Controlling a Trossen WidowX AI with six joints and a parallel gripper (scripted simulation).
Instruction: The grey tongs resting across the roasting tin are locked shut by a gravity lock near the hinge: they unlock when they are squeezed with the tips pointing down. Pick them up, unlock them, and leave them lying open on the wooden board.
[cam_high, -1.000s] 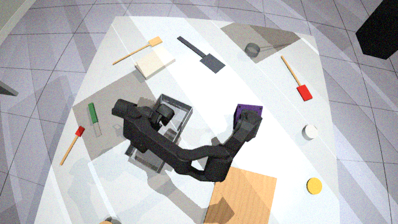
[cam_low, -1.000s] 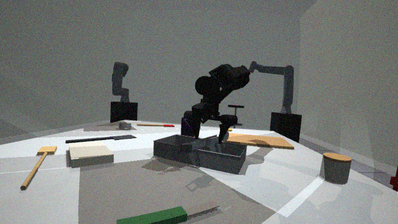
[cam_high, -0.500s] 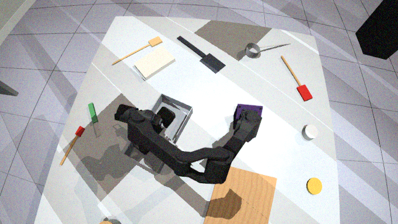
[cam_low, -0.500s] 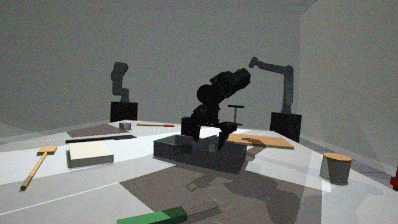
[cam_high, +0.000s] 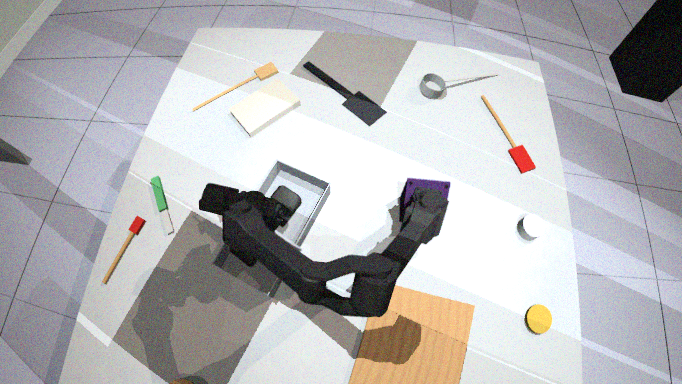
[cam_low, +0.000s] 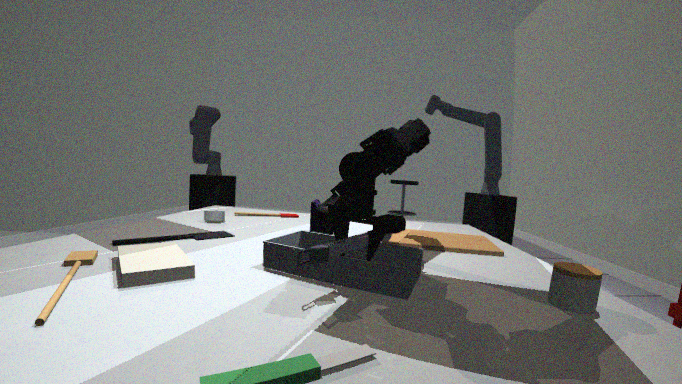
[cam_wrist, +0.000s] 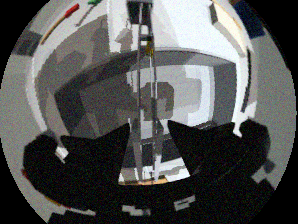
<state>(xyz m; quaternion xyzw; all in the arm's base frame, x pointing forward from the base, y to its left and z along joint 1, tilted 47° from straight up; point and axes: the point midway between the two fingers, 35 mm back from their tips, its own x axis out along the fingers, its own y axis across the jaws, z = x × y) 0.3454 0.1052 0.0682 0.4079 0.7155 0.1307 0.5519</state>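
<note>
Right now the roasting tin is 20 mm to the right of my gripper tip. Also, from my gripper tip: lidded cylinder 120 mm ahead, 400 mm to the left, 10 mm above; wooden board 350 mm behind, 260 mm to the left, 20 mm below; block 130 mm ahead, 390 mm to the right, 20 mm below.
</note>
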